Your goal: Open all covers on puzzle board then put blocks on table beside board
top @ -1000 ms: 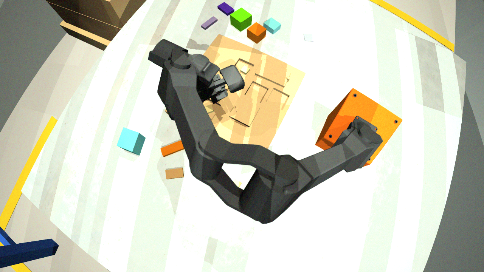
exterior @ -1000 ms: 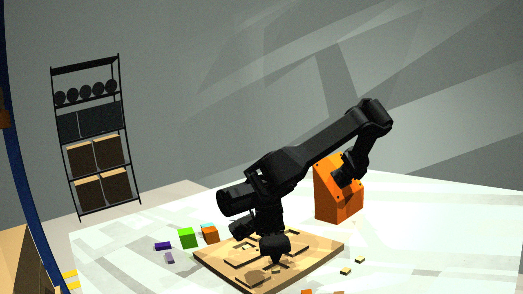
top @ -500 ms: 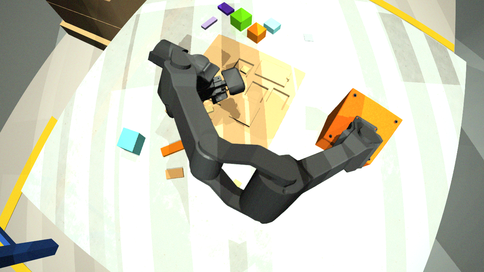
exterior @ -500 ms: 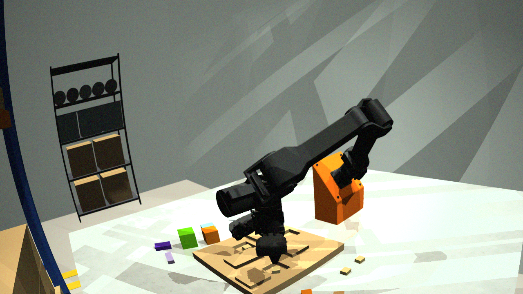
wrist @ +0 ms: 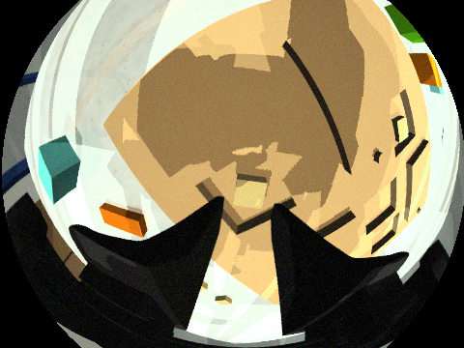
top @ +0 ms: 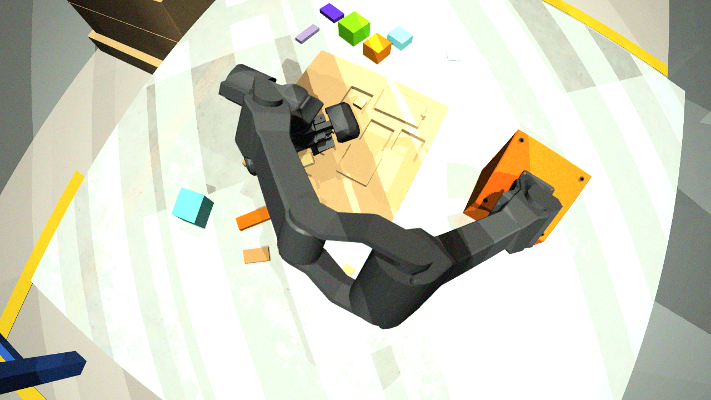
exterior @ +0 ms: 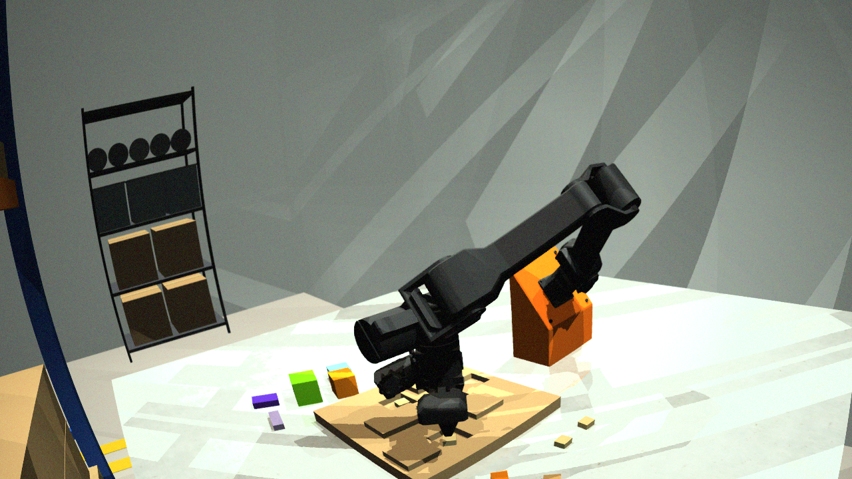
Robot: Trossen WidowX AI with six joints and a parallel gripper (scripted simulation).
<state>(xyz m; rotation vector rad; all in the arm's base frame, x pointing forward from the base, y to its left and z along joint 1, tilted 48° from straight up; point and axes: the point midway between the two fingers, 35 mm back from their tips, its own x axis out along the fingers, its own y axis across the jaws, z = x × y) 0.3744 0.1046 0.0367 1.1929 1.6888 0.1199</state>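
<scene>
My gripper tip is 14 cm past the grey tile, 38 cm to the left of it and 3 cm above it. The rest, counted from my gripper tip: tan slab 1 cm behind, 20 cm to the left, 3 cm below; teal cube 14 cm ahead, 19 cm to the left, 1 cm below; orange flat piece 3 cm ahead, 14 cm to the left, 3 cm below.
</scene>
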